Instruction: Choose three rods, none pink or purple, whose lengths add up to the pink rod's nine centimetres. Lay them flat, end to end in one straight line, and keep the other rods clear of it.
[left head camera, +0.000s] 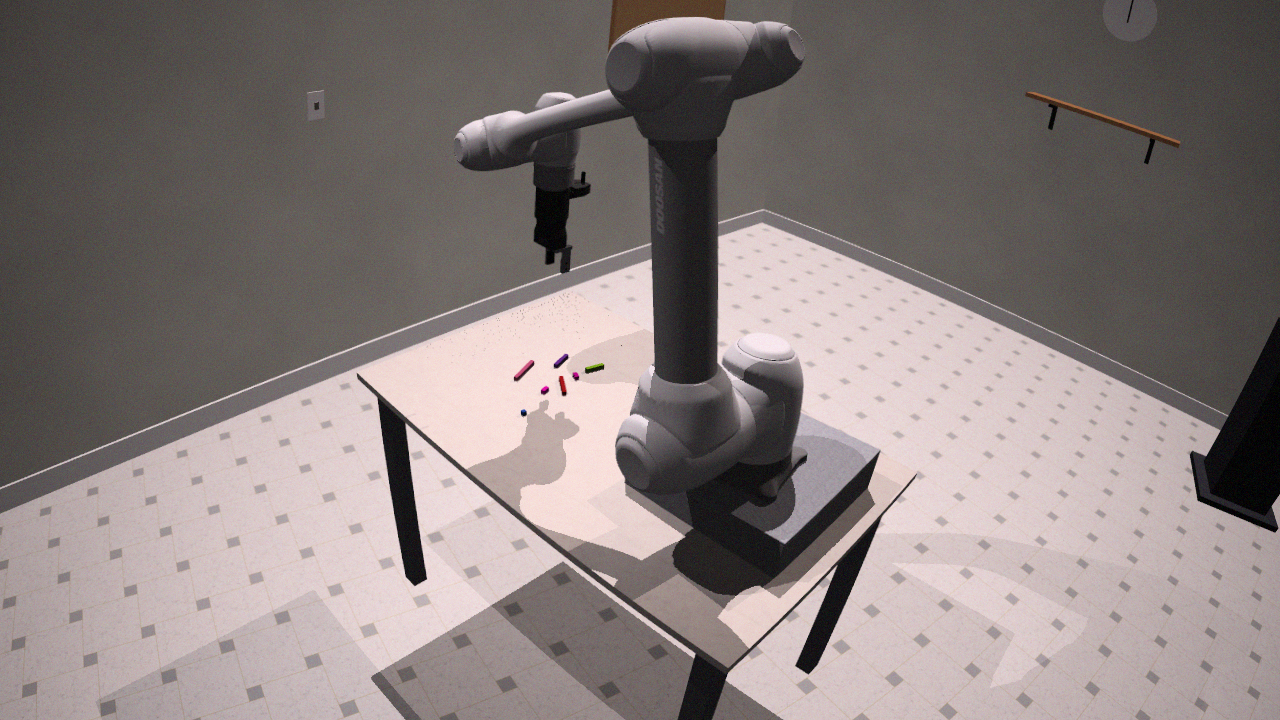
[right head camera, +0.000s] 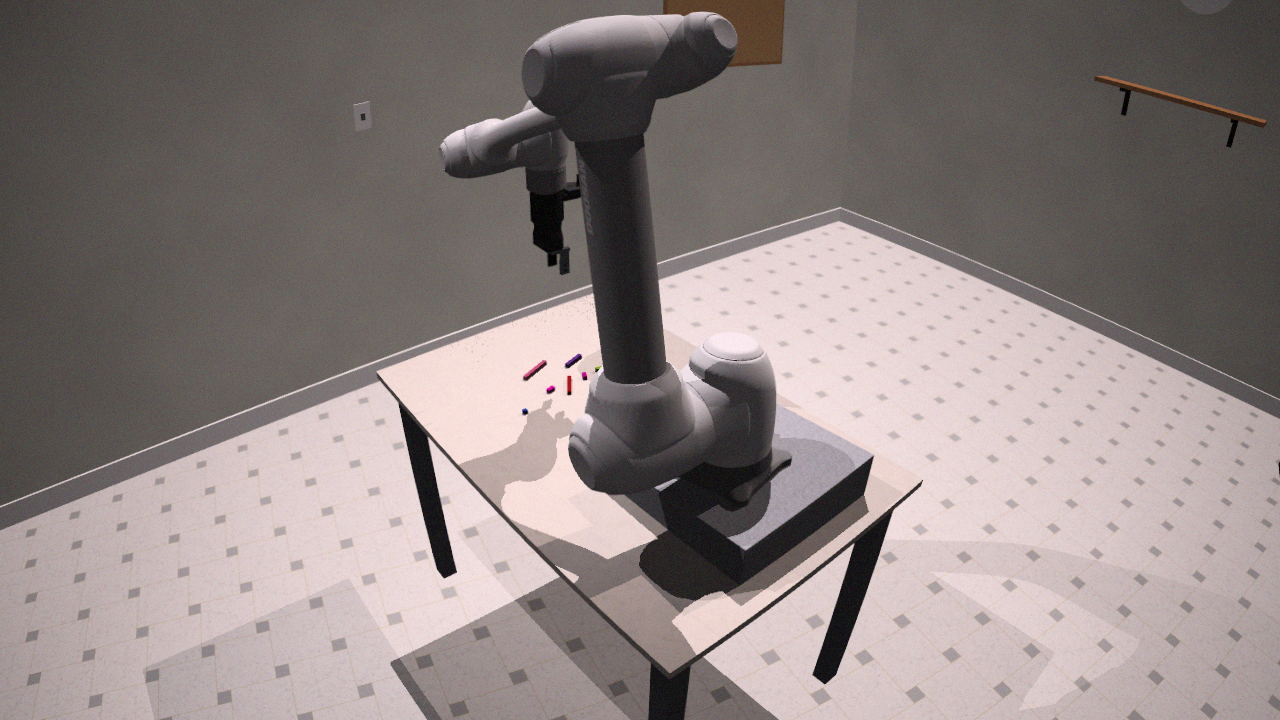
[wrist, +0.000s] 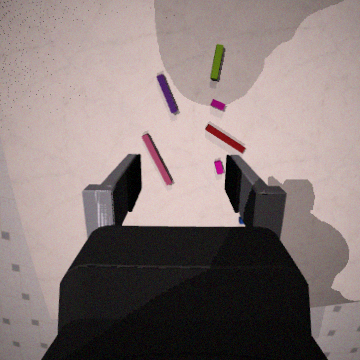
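Seen in the pictures: gripper, fingertip midpoint: (left head camera: 557, 267) (right head camera: 558, 269) (wrist: 182, 171); arm's base, link origin: (left head camera: 750, 463) (right head camera: 730, 466).
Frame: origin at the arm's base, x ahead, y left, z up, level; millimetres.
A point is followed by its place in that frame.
Observation:
My gripper (left head camera: 558, 260) @[z 194, x 588, y -121 mm] (right head camera: 558, 262) @[z 194, x 588, y -121 mm] (wrist: 182, 171) @[z 194, x 588, y -121 mm] is open and empty, high above the table. Below it the rods lie flat and apart from one another. The long pink rod (left head camera: 524, 369) @[z -78, x 638, y -72 mm] (right head camera: 534, 369) @[z -78, x 638, y -71 mm] (wrist: 157, 159) @[z -78, x 640, y -76 mm] and the purple rod (left head camera: 561, 360) @[z -80, x 598, y -170 mm] (right head camera: 572, 360) @[z -78, x 598, y -166 mm] (wrist: 167, 94) @[z -78, x 600, y -171 mm] lie on the left in the wrist view. A red rod (left head camera: 563, 385) @[z -78, x 522, y -80 mm] (right head camera: 569, 385) @[z -78, x 521, y -79 mm] (wrist: 225, 138) @[z -78, x 527, y -85 mm] lies between two short magenta rods (wrist: 218, 104) @[z -78, x 528, y -139 mm] (wrist: 219, 167) @[z -78, x 545, y -40 mm]. A green rod (left head camera: 594, 368) @[z -81, x 514, y -196 mm] (wrist: 217, 62) @[z -78, x 517, y -200 mm] is mostly hidden by the arm in the right head view. A tiny blue rod (left head camera: 523, 412) @[z -80, x 522, y 67 mm] (right head camera: 525, 411) @[z -80, x 520, y 66 mm] (wrist: 241, 220) @[z -78, x 526, y 62 mm] is partly hidden by a finger in the wrist view.
The rods lie on a pale table (left head camera: 429, 394) @[z -88, x 746, y 154 mm] (right head camera: 447, 394) @[z -88, x 726, y 144 mm]. The arm's grey base block (left head camera: 778, 541) @[z 2, x -143, y 173 mm] (right head camera: 742, 546) @[z 5, x -147, y 171 mm] stands on the table's near part. The arm's shadow falls across the table beside the blue rod and over the green rod.

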